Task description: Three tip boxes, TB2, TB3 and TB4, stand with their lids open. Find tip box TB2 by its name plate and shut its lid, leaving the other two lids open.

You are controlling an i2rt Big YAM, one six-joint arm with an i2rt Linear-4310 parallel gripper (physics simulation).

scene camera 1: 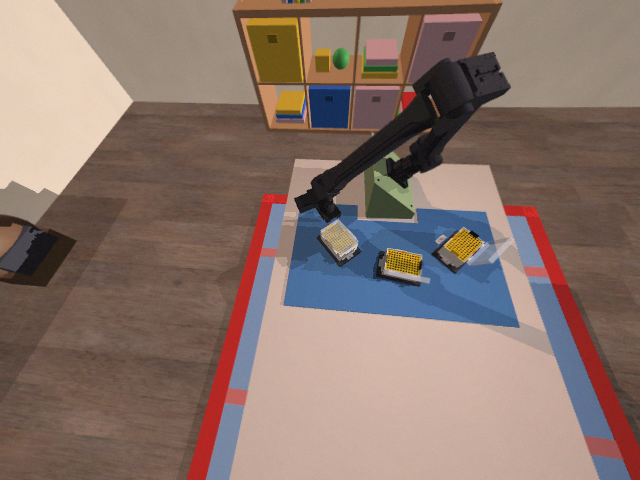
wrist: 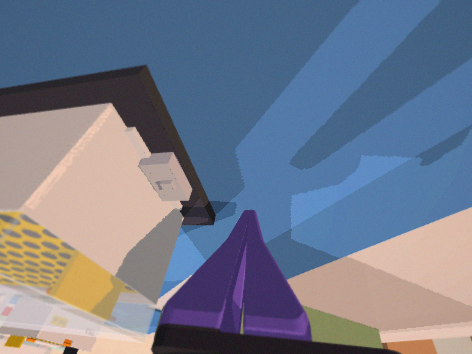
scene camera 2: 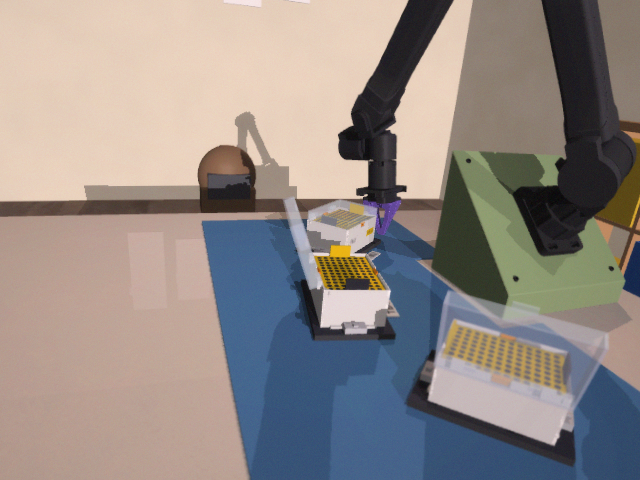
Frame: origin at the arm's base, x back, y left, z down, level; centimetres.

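Where they show: gripper, between the fingertips: (scene camera 1: 330,220) (wrist: 250,216) (scene camera 2: 381,234); arm's base, origin of its link: (scene camera 1: 395,174) (scene camera 2: 544,222).
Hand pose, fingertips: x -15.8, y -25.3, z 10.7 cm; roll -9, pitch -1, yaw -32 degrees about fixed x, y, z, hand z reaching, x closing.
Things, the pixels of their centre, and the offset from my fingertips. Level surfaces: height alone.
- left tip box, middle of its body: (wrist: 46,235) (scene camera 2: 347,229) (scene camera 1: 341,238) dx -9.9, dy +4.3, dz -3.0 cm
- middle tip box, middle of its body: (scene camera 2: 353,288) (scene camera 1: 401,262) dx -18.4, dy +26.2, dz -2.4 cm
- right tip box, middle of its body: (scene camera 2: 500,371) (wrist: 62,324) (scene camera 1: 457,245) dx -10.9, dy +47.1, dz -2.4 cm
- blue mat, height of its surface: dz +0.9 cm
The left tip box (scene camera 1: 338,241) (scene camera 2: 347,235) (wrist: 115,185) has its clear lid lying down over the yellow tip rack. The middle tip box (scene camera 1: 403,261) (scene camera 2: 354,307) has its clear lid (scene camera 2: 298,237) standing up along one long side. The right tip box (scene camera 1: 461,248) (scene camera 2: 491,403) has its clear lid (scene camera 1: 491,252) standing open. No name plate is readable, so I cannot tell which box is TB2. My gripper (scene camera 2: 382,231) (wrist: 250,216) is shut and empty, with purple fingers pointing down beside the left box, on the side toward the robot base. In scene camera 1 the arm hides the fingers.
The boxes stand on black bases on a blue mat (scene camera 1: 330,297) (scene camera 2: 232,310). The green base block (scene camera 1: 385,198) (scene camera 2: 558,279) stands behind the mat, near the middle and right boxes. A cube shelf (scene camera 1: 368,7) stands beyond the table.
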